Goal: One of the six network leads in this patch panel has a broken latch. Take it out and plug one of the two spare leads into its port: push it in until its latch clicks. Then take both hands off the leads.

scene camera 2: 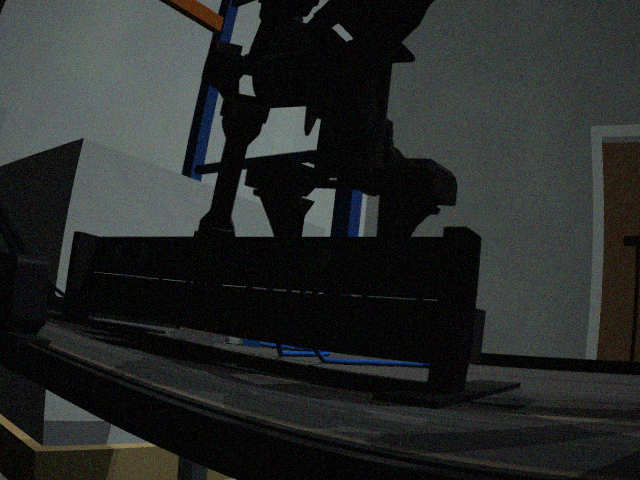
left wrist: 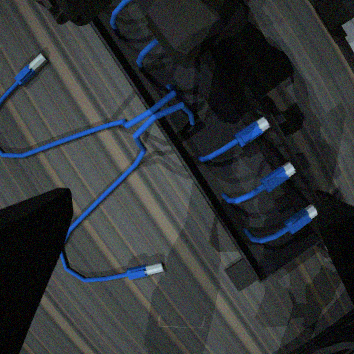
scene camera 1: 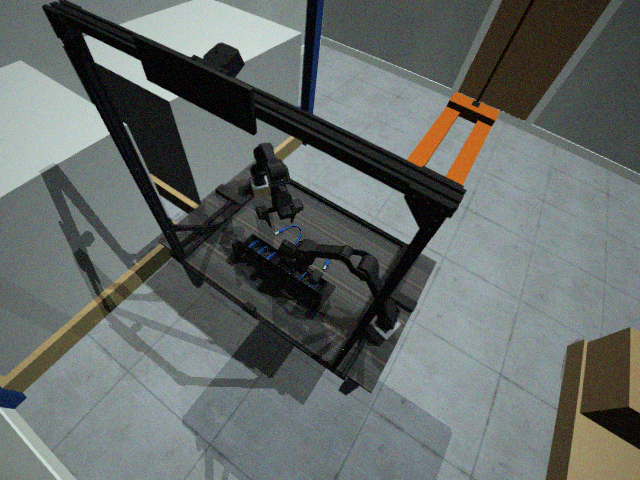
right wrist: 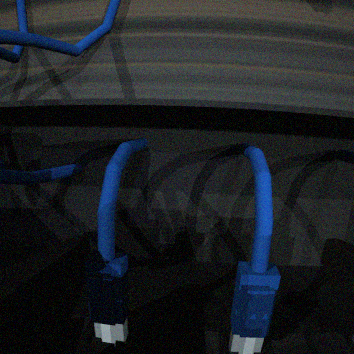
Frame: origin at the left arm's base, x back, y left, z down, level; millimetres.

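Seen in the pictures: left gripper, fingertip midpoint: (scene camera 2: 271,125) (left wrist: 200,206) (scene camera 1: 281,225); right gripper, fingertip midpoint: (left wrist: 145,9) (scene camera 1: 299,274) (right wrist: 209,250); left arm's base, origin of the base link: (scene camera 1: 259,181); right arm's base, origin of the base link: (scene camera 1: 384,323).
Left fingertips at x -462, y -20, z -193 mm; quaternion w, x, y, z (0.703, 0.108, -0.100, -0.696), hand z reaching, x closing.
Pixels of each thing's top centre, then the offset from my left fingertips to it.
- black patch panel, middle of its top: (left wrist: 219,72) (scene camera 2: 238,240) (scene camera 1: 280,262) dx -88, dy -34, dz +154 mm
- plug, middle of its top: (left wrist: 144,272) (scene camera 1: 279,231) dx +143, dy +33, dz +250 mm
The black patch panel (scene camera 1: 270,278) (scene camera 2: 294,286) (left wrist: 246,267) lies across the wooden table. Blue leads sit in its ports; three plugs (left wrist: 253,130) (left wrist: 279,175) (left wrist: 301,217) show in the left wrist view. In the right wrist view two plugged leads (right wrist: 109,298) (right wrist: 254,302) show close below the camera. Two spare blue leads lie on the table beside the panel, one plug (left wrist: 149,269) (scene camera 1: 277,232) nearer and one (left wrist: 33,64) (scene camera 1: 326,264) farther off. My left gripper (scene camera 1: 277,215) (left wrist: 200,206) is open and empty above the spares. My right gripper (scene camera 1: 289,257) is open and empty, low over the panel's middle ports.
A black gantry frame (scene camera 1: 347,143) spans the table, with posts (scene camera 1: 409,257) at its corners. The spare leads' cables (left wrist: 105,189) cross each other on the wood next to the panel. Scene camera 2 is dark and shows the arms only as silhouettes behind the panel.
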